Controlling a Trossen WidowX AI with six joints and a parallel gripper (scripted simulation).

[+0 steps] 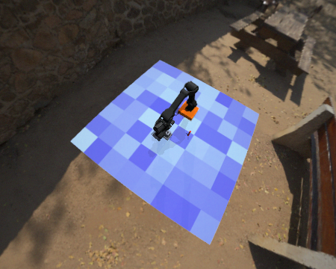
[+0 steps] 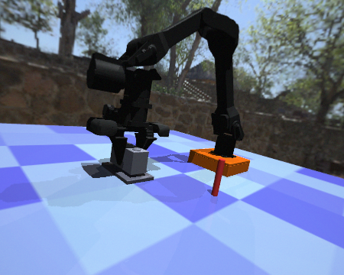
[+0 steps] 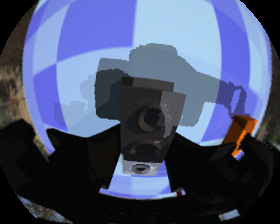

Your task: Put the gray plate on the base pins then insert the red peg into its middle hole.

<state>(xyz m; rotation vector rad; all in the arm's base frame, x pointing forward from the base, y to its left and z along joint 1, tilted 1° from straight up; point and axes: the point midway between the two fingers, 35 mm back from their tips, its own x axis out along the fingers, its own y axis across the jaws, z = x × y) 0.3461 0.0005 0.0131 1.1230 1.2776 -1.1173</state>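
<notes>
Now: the dark base 1 cm below my gripper tip. Also, from my gripper tip: gray plate: 3 cm above; red peg: 14 cm behind, 16 cm to the left, 2 cm above.
</notes>
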